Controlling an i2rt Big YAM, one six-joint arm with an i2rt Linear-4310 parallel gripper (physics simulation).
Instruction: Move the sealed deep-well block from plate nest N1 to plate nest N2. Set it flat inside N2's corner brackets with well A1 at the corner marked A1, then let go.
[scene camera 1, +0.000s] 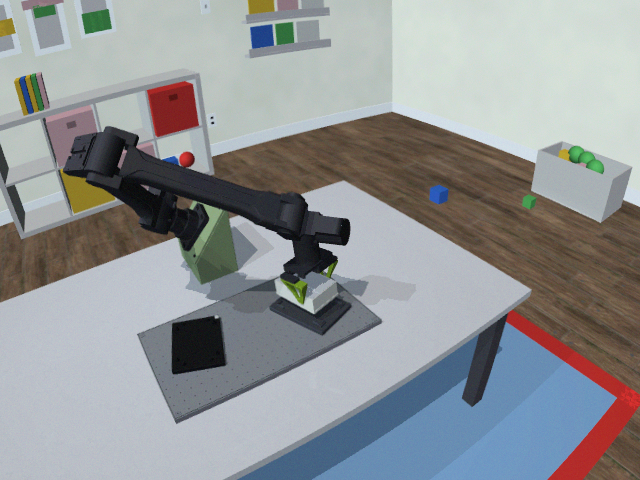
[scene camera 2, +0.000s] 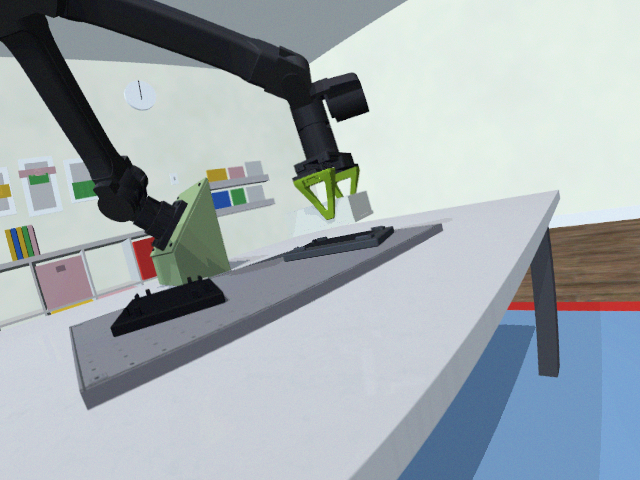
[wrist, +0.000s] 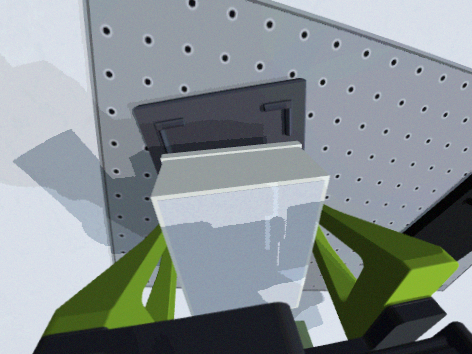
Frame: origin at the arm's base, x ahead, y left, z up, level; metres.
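Seen in the pictures: gripper, between the fingertips: (scene camera 1: 313, 293) (scene camera 2: 341, 215) (wrist: 238, 210); arm's base, origin of its link: (scene camera 1: 195, 227) (scene camera 2: 171, 226).
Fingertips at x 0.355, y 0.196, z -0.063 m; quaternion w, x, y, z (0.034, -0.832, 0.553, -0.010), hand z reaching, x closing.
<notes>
Offsets run from my fingertips to a thing's middle. Level surfaces: height alone.
My gripper (scene camera 1: 314, 289) (scene camera 2: 341, 206) (wrist: 238, 210) is shut on the white deep-well block @(0.007 m up, 0.022 m back, 0.009 m right) (scene camera 1: 317, 298) (scene camera 2: 361, 205) (wrist: 240, 255), one green finger on each long side. The block is held low above the dark grey plate nest @(0.044 m down, 0.010 m back, 0.007 m right) (scene camera 1: 305, 320) (scene camera 2: 341, 248) (wrist: 220, 125). In scene camera 2 a gap shows between them. In the wrist view two corner brackets show past the block's far end; the nest's rest is hidden. The black plate nest @(0.042 m down, 0.018 m back, 0.296 m right) (scene camera 1: 198, 345) (scene camera 2: 168, 307) (wrist: 452, 225) holds no block and has a small pale mark at one corner. No N1, N2 or A1 lettering is readable.
Both nests are on a grey perforated board @(0.059 m down, 0.007 m back, 0.155 m right) (scene camera 1: 253, 356) (scene camera 2: 268, 284) (wrist: 350, 65) on the white table @(0.066 m down) (scene camera 1: 103, 403) (scene camera 2: 310, 372). The green arm mount (scene camera 1: 214, 253) (scene camera 2: 193, 253) stands behind the board. A shelf unit, a toy bin and loose cubes are farther off.
</notes>
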